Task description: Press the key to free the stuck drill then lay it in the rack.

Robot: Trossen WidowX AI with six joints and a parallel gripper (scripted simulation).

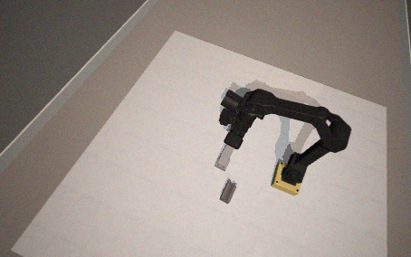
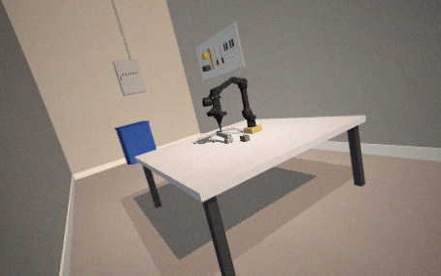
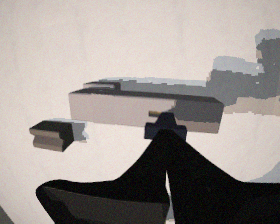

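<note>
My gripper tip is now 8 cm above the drill and 5 cm to the right of it. Round my gripper tip: grey fixture 9 cm below, 3 cm to the left.
</note>
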